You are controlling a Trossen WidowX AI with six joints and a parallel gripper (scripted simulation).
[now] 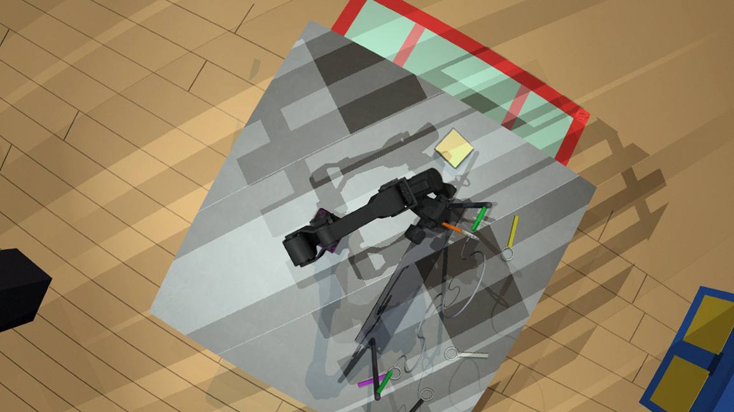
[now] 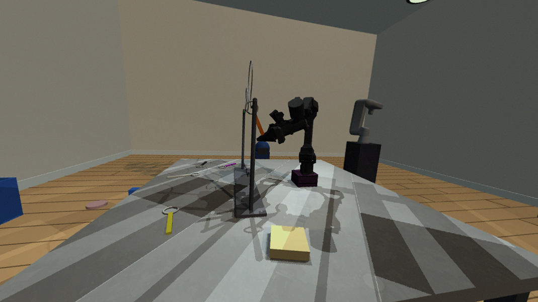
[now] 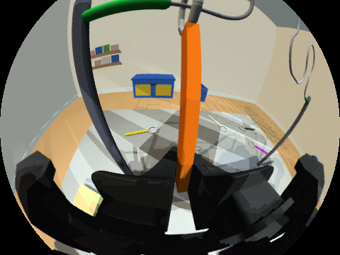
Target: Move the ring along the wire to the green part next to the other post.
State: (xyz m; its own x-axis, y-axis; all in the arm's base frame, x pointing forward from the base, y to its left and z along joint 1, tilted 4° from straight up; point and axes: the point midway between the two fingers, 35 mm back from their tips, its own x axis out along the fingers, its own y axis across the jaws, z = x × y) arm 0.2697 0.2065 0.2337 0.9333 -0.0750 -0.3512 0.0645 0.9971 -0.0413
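Now: the ring with orange handle 90 mm above my gripper tip and 10 mm ahead of it. From my gripper tip the other things lie so: yellow-handled ring: 300 mm ahead, 260 mm below, 100 mm to the left; then purple-handled ring: 580 mm to the right, 260 mm below, 170 mm ahead; then tan block: 280 mm to the left, 250 mm below, 80 mm behind.
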